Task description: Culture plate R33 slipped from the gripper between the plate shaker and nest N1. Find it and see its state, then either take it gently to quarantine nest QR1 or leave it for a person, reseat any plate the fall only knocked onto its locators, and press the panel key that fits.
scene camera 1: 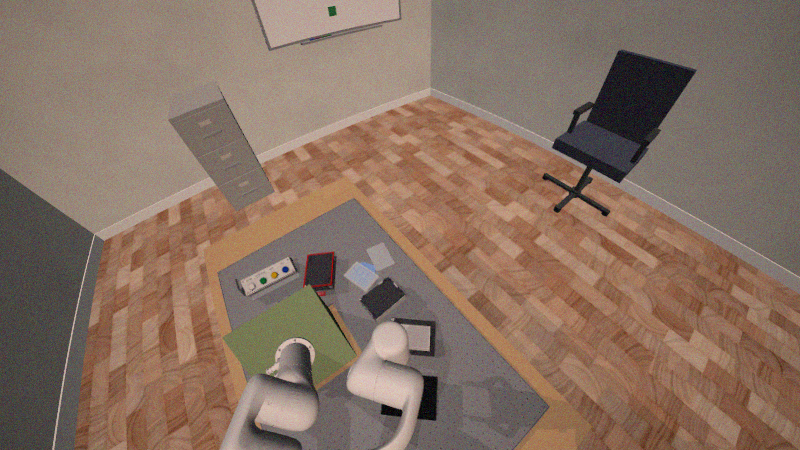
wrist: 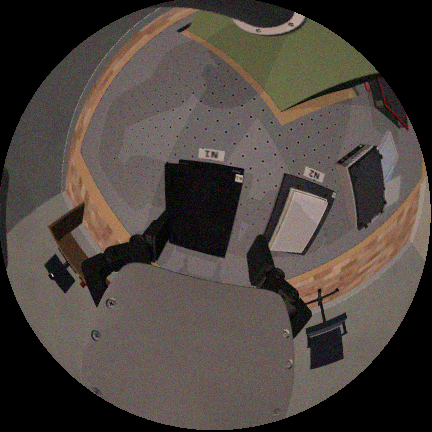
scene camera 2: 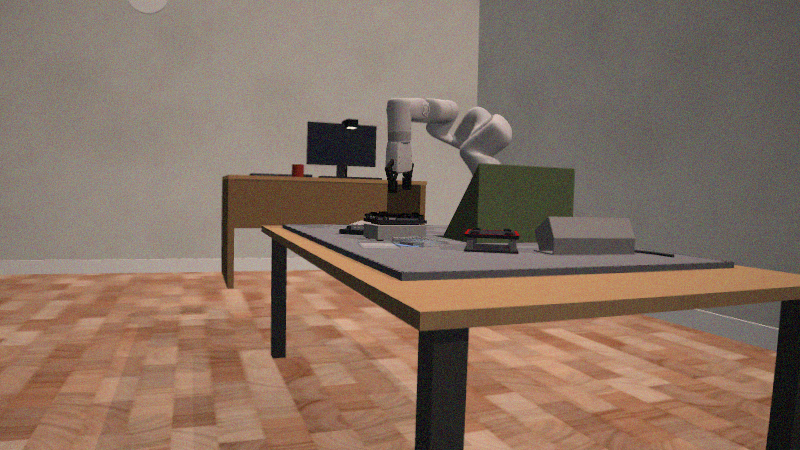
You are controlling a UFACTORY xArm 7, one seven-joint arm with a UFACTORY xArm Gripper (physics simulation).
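Pixels of known places: gripper, fingertip midpoint: (wrist: pixel 212 234) (scene camera 2: pixel 400 191); arm's base at its link origin: (scene camera 1: pixel 295 355) (scene camera 2: pixel 505 210).
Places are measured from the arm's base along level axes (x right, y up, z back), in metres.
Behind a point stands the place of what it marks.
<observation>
My gripper (scene camera 2: pixel 399 189) @[y 0.047, x 0.254, z -0.242 m] (wrist: pixel 212 234) @[y 0.047, x 0.254, z -0.242 m] is open and empty, high above the mat; the arm hides it in scene camera 1. Below it, nest N1 shows as a black rectangle (scene camera 1: pixel 429 398) @[y -0.029, x 0.348, z -0.283 m] (wrist: pixel 204 210) @[y -0.029, x 0.287, z -0.238 m]; a plate in it cannot be told apart. Nest N2 (scene camera 1: pixel 433 345) @[y -0.070, x 0.228, z -0.401 m] (wrist: pixel 282 196) @[y -0.070, x 0.170, z -0.294 m] holds a white plate (scene camera 1: pixel 420 337) @[y -0.051, x 0.183, z -0.379 m] (wrist: pixel 302 220) @[y -0.051, x 0.152, z -0.346 m]; its seating is unclear. The dark-topped plate shaker (scene camera 1: pixel 382 297) @[y -0.029, x -0.013, z -0.353 m] (scene camera 2: pixel 394 231) @[y -0.059, x -0.069, z -0.372 m] (wrist: pixel 367 187) @[y -0.029, x -0.002, z -0.340 m] stands beyond N2. Past it lie a light-blue flat piece (scene camera 1: pixel 362 275) @[y -0.074, x -0.166, z -0.345 m] (wrist: pixel 388 156) and a pale flat piece (scene camera 1: pixel 380 255) @[y -0.082, x -0.209, z -0.463 m]. No R33 label is readable. A red-edged black nest (scene camera 1: pixel 320 269) @[y -0.044, x -0.283, z -0.211 m] (scene camera 2: pixel 492 233) @[y -0.044, x -0.321, z -0.223 m] stands near the button panel (scene camera 1: pixel 268 277) @[y -0.020, x -0.367, z -0.009 m] (scene camera 2: pixel 587 235) @[y -0.040, x -0.424, z -0.036 m].
A green block (scene camera 1: pixel 279 324) @[y 0.083, x -0.083, z -0.013 m] (scene camera 2: pixel 525 204) @[y 0.021, x -0.127, z -0.013 m] (wrist: pixel 300 60) @[y -0.029, x 0.028, z -0.109 m] rises high beside the nests, close to the arm. The grey mat (scene camera 1: pixel 335 223) @[y -0.083, x -0.513, z -0.385 m] (scene camera 2: pixel 559 267) @[y -0.085, x -0.600, z -0.238 m] (wrist: pixel 240 120) @[y -0.084, x 0.166, z -0.148 m] lies on a wooden table (scene camera 1: pixel 290 215) @[y -0.097, x -0.743, z -0.210 m] (scene camera 2: pixel 559 293) @[y -0.097, x -0.774, z -0.363 m]. A desk (scene camera 2: pixel 302 201) with a monitor stands behind.
</observation>
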